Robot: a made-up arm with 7 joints.
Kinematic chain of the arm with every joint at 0, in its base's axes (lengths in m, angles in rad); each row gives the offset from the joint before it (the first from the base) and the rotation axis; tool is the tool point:
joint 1: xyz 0 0 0.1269 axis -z
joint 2: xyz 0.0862 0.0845 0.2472 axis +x
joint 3: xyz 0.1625 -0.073 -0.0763 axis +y
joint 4: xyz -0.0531 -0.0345 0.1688 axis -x
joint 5: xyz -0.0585 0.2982 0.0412 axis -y
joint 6: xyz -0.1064 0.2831 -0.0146 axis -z
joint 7: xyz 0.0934 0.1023 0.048 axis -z
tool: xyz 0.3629 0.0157 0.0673
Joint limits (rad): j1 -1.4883..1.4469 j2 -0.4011..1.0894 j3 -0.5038..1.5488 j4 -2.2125..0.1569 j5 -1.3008..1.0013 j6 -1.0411..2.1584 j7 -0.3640..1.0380
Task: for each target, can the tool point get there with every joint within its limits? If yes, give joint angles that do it. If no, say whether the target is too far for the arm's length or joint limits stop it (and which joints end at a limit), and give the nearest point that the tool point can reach.
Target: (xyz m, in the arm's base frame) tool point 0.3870 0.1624 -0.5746
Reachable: no: joint limits stop it (at a limit: joint 2, joint 3, joint 4, joint 7) | nearest point 0.5645 0.2369 -0.3379 | short by 0.305 m
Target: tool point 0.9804 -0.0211 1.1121
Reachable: yes | joints 0.3117 -0.0739 0.7083 -1.0074 0.7643 -0.5519 0.0654
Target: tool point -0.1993 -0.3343 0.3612
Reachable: yes | joints 0.1211 0.3710 -0.3279 -1.8205 -0.4666 1.5797 0.8747
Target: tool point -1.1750 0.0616 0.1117
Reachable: no: joint limits stop it (at a limit: joint 1, joint 4, joint 6, joint 7) | nearest point -1.0776 0.0418 0.1316 | short by 0.101 m
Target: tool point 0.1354 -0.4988 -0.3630
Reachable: no: joint limits stop it (at a limit: joint 2, joint 3, joint 4, joint 7) | nearest point 0.1506 -0.5549 -0.3044 | short by 0.082 m
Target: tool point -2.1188 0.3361 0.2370
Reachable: no: too far | nearest point -1.0903 0.2837 0.3730 | short by 1.039 m
